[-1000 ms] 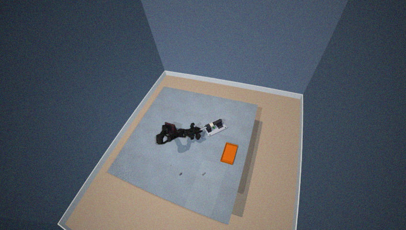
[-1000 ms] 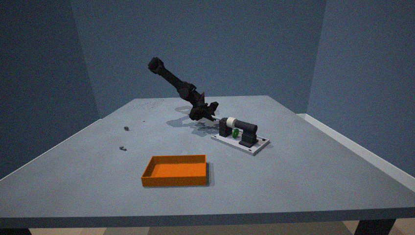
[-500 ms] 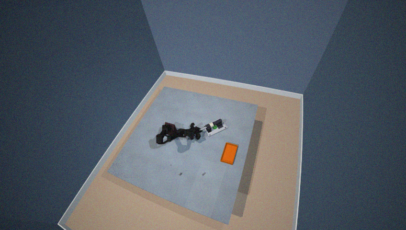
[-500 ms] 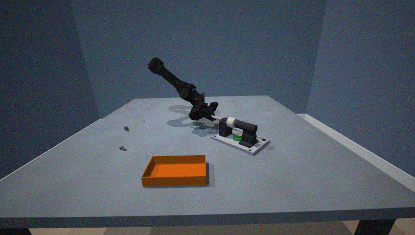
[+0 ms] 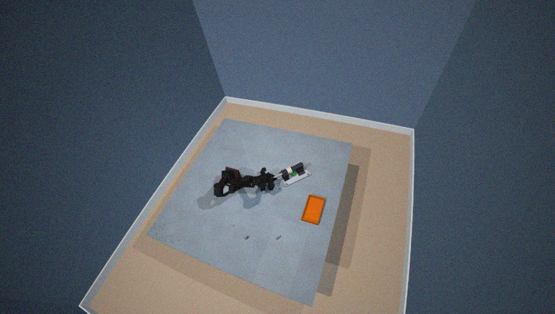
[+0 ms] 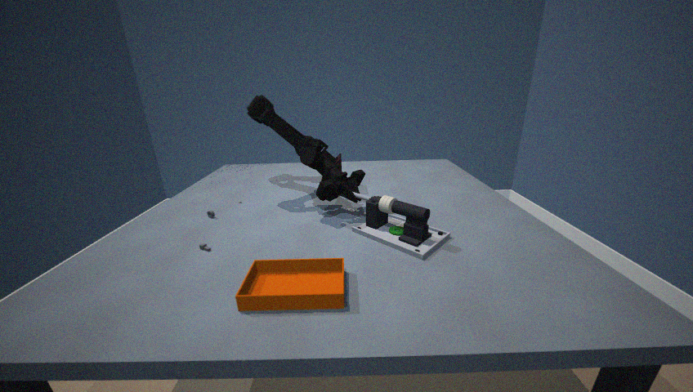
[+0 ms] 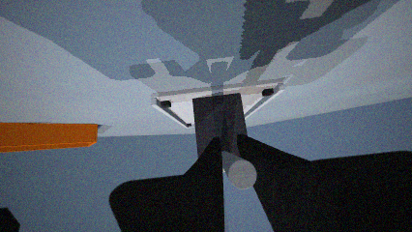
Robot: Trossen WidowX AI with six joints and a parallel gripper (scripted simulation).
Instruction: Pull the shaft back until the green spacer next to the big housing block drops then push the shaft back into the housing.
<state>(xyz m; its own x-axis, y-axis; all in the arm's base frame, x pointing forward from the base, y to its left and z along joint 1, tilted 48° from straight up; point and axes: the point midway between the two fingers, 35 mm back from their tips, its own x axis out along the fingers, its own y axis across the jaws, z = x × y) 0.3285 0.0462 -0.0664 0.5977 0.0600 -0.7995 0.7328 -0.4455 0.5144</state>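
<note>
Now: the white spacer 80 mm ahead of my gripper tip, 80 mm to the left of it and 20 mm above it. From my gripper tip the other things lie so: orange tray: 340 mm ahead, 140 mm to the right, 50 mm below; then grey shaft: 30 mm ahead, 30 mm to the left, 20 mm above; then green spacer: 100 mm ahead, 110 mm to the left, 50 mm below.
</note>
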